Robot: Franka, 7 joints.
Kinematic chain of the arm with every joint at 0, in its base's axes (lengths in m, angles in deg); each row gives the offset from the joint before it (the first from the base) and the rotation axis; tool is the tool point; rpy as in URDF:
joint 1: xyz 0 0 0.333 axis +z
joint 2: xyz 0 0 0 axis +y
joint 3: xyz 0 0 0.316 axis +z
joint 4: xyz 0.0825 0 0 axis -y
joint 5: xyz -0.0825 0 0.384 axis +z
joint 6: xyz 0 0 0 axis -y
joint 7: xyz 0.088 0 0 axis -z
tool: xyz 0 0 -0.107 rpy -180 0 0
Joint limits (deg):
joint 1: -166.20..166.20
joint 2: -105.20..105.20
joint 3: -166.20..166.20
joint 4: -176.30..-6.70
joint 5: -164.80..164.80
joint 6: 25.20..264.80
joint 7: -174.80..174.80
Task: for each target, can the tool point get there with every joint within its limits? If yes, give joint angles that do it. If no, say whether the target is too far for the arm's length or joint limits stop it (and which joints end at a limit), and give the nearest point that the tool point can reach.
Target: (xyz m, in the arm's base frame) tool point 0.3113 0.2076 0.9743
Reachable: yes | joints -44.89 -38.24 33.45 -87.96 126.97 110.67 -81.93
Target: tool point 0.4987 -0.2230 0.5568
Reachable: yes | joints 69.92 46.30 -111.88 -123.38 137.60 122.87 46.63
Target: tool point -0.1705 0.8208 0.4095
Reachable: yes | joints -63.54 -69.13 123.57 -37.48 -63.19 171.37 -27.47
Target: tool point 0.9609 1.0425 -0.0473
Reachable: no: too far | nearest point 0.5616 0.6093 0.1107 | short by 0.610 m
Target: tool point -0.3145 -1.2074 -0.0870
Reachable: no: too far | nearest point -0.2049 -0.7868 0.0593 | short by 0.459 m
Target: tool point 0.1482 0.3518 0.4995
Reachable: yes | joints 92.21 -38.79 -25.22 -145.74 17.66 122.49 -59.98
